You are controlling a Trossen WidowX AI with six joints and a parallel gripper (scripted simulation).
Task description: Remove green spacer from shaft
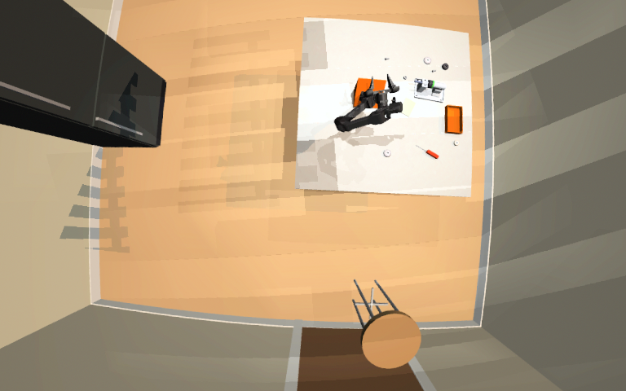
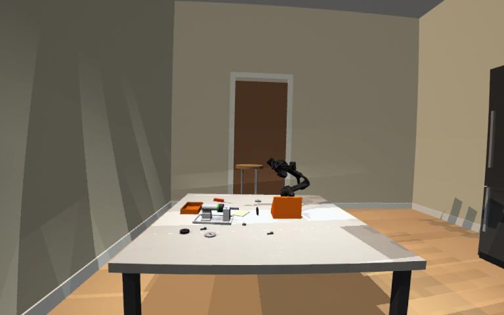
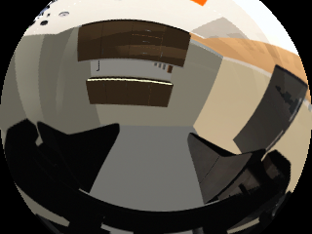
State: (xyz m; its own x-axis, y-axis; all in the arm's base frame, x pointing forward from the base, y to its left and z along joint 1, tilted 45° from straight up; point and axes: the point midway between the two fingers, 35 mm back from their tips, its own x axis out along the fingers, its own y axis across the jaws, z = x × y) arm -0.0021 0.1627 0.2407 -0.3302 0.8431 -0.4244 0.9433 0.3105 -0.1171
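My gripper tip is 39 cm short of the grey shaft, 19 cm to the right of it and 28 cm above it. From my gripper tip the other things lie so: green spacer 45 cm ahead, 19 cm to the left, 28 cm below; yellow note 32 cm ahead, 3 cm to the left, 36 cm below; dark ring 42 cm ahead, 19 cm to the left, 28 cm below.
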